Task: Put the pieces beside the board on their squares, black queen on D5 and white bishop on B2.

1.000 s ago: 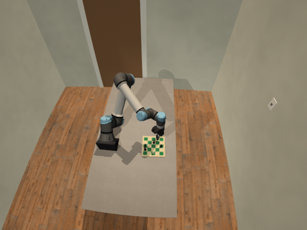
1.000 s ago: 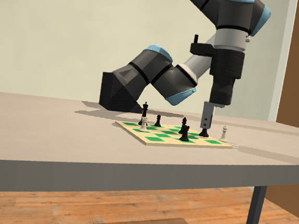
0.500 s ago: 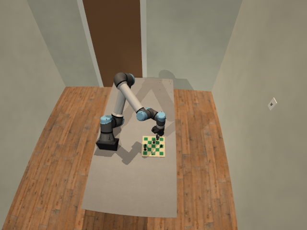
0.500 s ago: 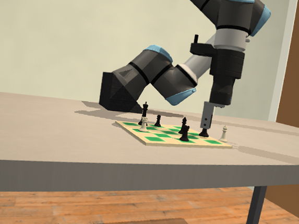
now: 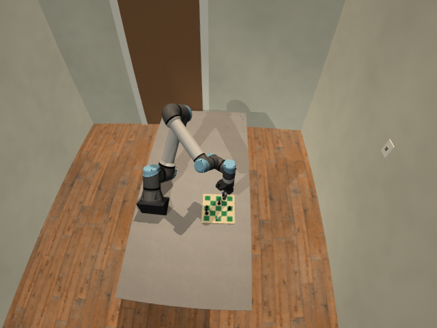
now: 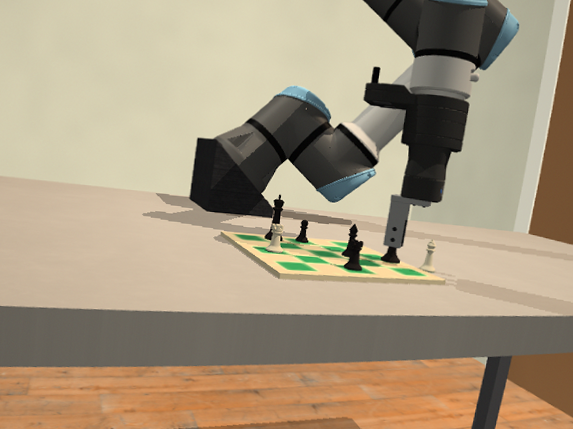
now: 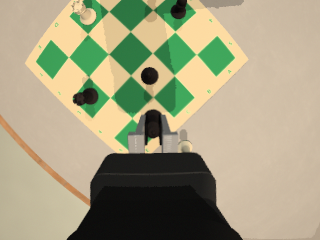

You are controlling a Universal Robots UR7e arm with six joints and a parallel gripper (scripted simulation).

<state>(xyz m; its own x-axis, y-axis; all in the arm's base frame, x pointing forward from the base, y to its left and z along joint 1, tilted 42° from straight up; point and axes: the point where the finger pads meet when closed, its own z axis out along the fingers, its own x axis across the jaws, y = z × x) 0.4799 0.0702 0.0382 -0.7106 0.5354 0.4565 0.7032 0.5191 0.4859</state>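
My gripper is now 10 mm above the black queen. The rest, counted from my hand: chessboard 40 mm behind, 80 mm to the right, 50 mm below; then black pawn 120 mm behind, 70 mm to the right, 30 mm below; then black king 120 mm behind, 120 mm to the right, 10 mm below.
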